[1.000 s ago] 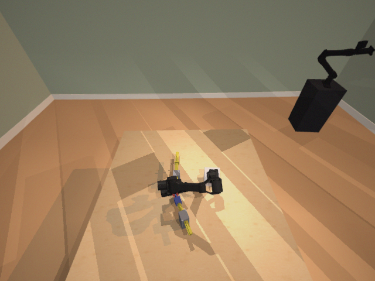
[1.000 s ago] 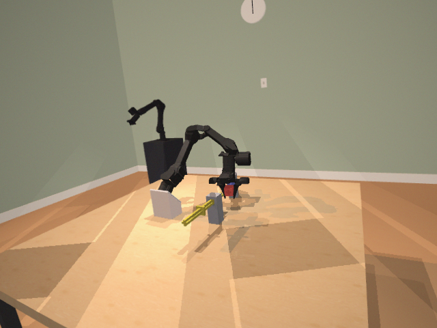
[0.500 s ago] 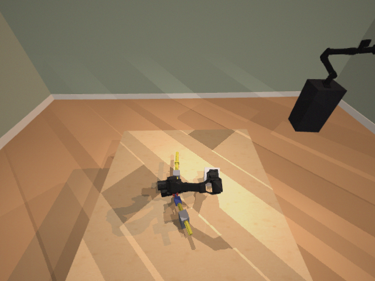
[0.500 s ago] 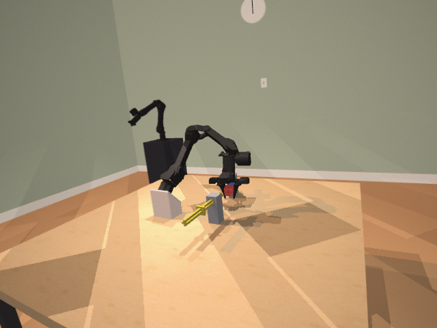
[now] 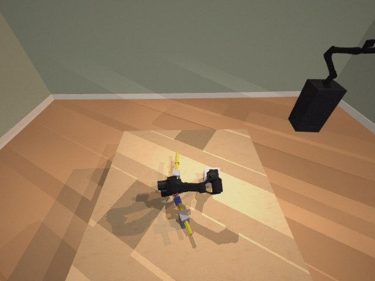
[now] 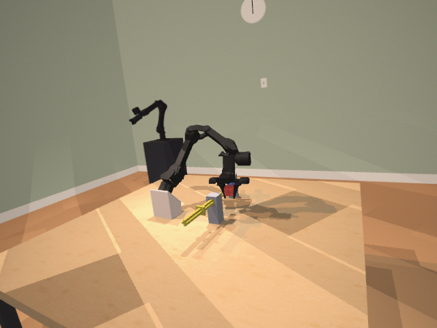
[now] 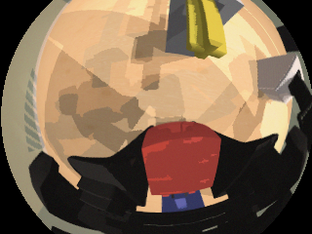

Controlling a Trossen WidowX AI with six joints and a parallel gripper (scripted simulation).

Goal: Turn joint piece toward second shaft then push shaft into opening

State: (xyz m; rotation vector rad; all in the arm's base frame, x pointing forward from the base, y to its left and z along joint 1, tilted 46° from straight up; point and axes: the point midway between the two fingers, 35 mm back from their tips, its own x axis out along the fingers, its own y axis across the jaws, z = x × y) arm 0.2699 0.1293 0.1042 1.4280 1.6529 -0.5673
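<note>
Right now my gripper tip is 10 mm to the right of the red square joint piece and 40 mm below it.
</note>
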